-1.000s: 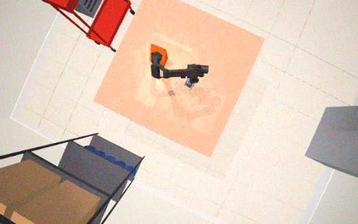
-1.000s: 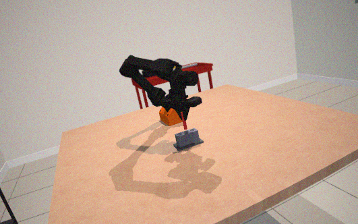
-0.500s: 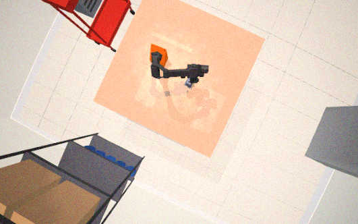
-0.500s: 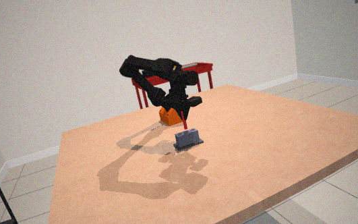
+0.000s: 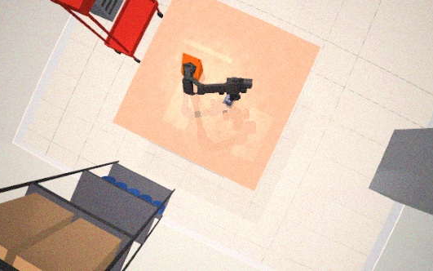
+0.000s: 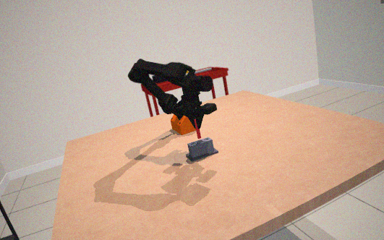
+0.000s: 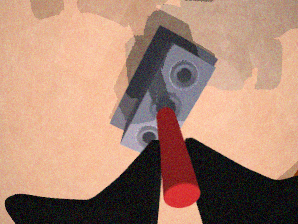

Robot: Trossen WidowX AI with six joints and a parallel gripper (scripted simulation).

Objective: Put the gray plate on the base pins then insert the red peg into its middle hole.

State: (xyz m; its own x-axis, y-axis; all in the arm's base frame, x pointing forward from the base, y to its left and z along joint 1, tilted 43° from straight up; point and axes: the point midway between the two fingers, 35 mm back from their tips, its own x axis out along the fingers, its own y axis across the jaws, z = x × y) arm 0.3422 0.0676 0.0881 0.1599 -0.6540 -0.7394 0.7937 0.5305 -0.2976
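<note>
Right now the gray plate is 7 cm below my gripper tip. Round my gripper tip: red peg right at my gripper tip; then base 11 cm below.
</note>
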